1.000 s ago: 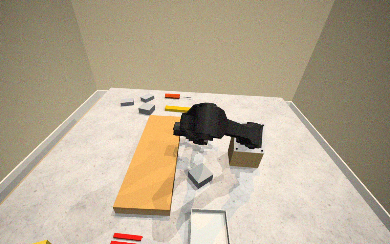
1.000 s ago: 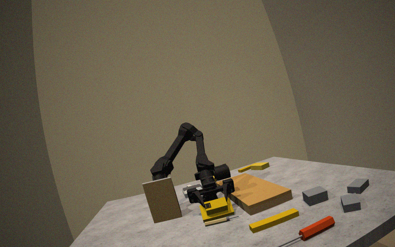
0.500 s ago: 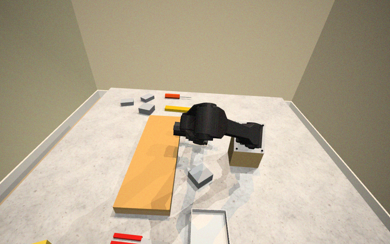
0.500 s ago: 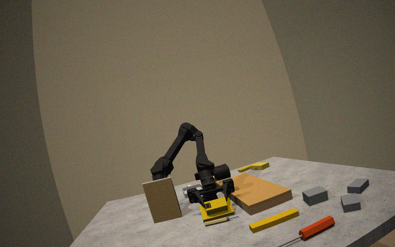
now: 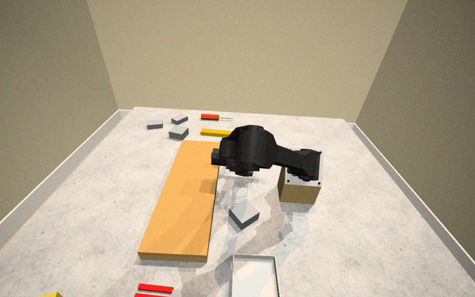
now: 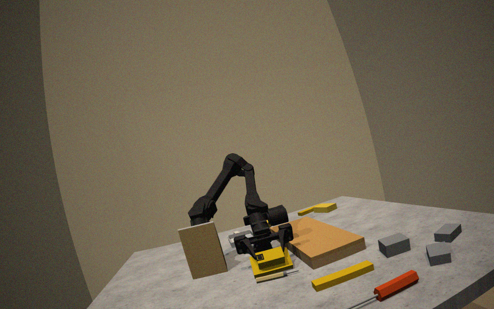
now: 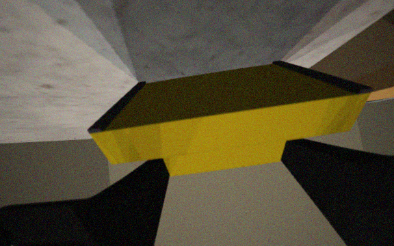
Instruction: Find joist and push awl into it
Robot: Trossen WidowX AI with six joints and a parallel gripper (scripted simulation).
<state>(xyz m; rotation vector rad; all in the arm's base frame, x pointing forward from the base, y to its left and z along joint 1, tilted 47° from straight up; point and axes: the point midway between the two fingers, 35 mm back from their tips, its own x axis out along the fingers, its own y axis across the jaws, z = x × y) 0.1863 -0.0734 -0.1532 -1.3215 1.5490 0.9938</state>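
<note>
My gripper tip is now 10 mm past the stud finder and 10 mm above it. Also, from my gripper tip: square light: 30 mm behind, 10 mm to the right; white tray: 10 mm behind, 510 mm to the left, 50 mm below; wooden-handled awl: 10 mm ahead, 50 mm to the right, 60 mm below.
</note>
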